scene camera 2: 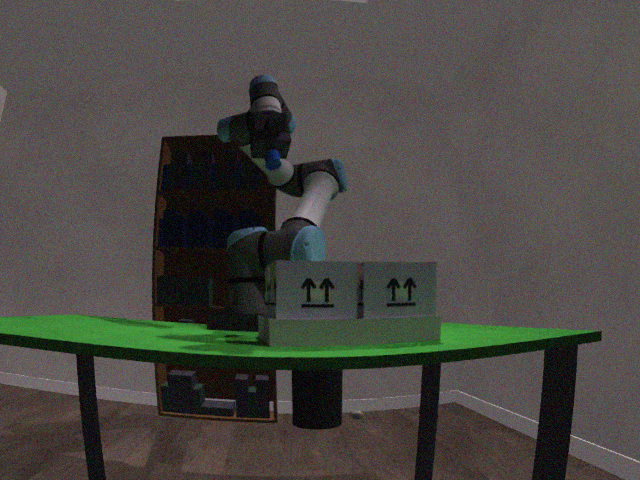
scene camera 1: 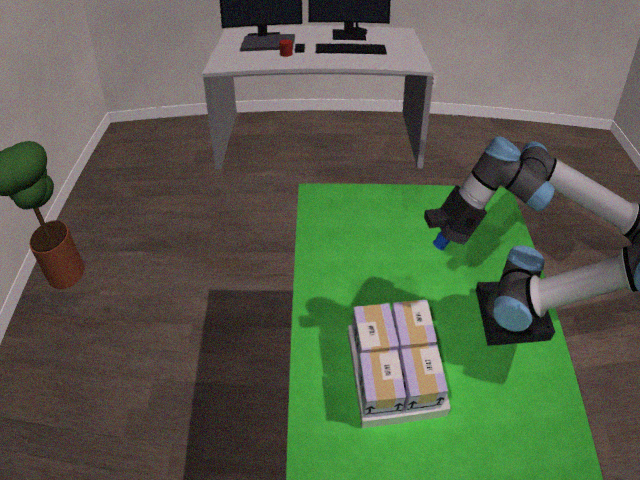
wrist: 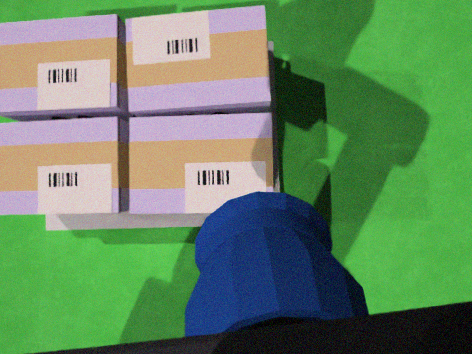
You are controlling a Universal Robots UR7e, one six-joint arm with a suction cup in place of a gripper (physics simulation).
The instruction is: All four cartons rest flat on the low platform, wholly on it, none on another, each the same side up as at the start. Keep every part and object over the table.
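Places are measured from the arm's base along level axes (x down, y back, z left), in metres.
Where they show: hand at its tool point: (scene camera 2: 273, 164) (scene camera 1: 438, 245) (wrist: 263, 253); arm's base at its link origin: (scene camera 2: 251, 314).
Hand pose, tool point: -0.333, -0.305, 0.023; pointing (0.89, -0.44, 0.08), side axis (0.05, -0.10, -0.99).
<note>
Things, the pixels of their top centre, and the offset from my tool point, as dx, dy, dz. Level surfaces: height alone.
- low white platform at its top centre: (wrist: 156, 137) (scene camera 2: 343, 317) (scene camera 1: 398, 366) +0.329, -0.088, +0.135
- back-left carton at its top centre: (wrist: 196, 58) (scene camera 2: 311, 263) (scene camera 1: 376, 325) +0.227, -0.149, +0.059
- back-right carton at its top centre: (wrist: 199, 163) (scene camera 1: 414, 321) +0.227, -0.042, +0.059
- front-left carton at its top centre: (wrist: 50, 63) (scene camera 2: 392, 264) (scene camera 1: 382, 375) +0.227, -0.154, +0.214
- front-right carton at its top centre: (wrist: 51, 166) (scene camera 1: 424, 369) +0.227, -0.045, +0.215
- green table at its surface level: dx +0.377
Four lilac-and-tan cartons stand upright in a two-by-two block on the low white platform (scene camera 1: 405, 418) (scene camera 2: 356, 332) (wrist: 125, 221), labels up, narrow gaps between them. They are the back-left carton (scene camera 1: 379, 317) (scene camera 2: 316, 273) (wrist: 200, 75), back-right carton (scene camera 1: 409, 335) (wrist: 160, 150), front-left carton (scene camera 1: 371, 374) (scene camera 2: 399, 273) (wrist: 20, 55) and front-right carton (scene camera 1: 421, 387) (wrist: 20, 155). None rests on another, and all appear within the platform's edges. My gripper (scene camera 1: 440, 241) (scene camera 2: 272, 159) (wrist: 262, 215), a blue suction cup, is open with nothing on it. It hangs tilted, high above the table and behind the cartons in scene camera 1.
The arm's black base plate (scene camera 1: 522, 338) stands on the green table (scene camera 1: 330, 232) (scene camera 2: 491, 338), right of the cartons in scene camera 1. A desk (scene camera 1: 315, 72) with monitors, a potted plant (scene camera 1: 57, 255) and a bookshelf (scene camera 2: 157, 227) stand away from the table.
</note>
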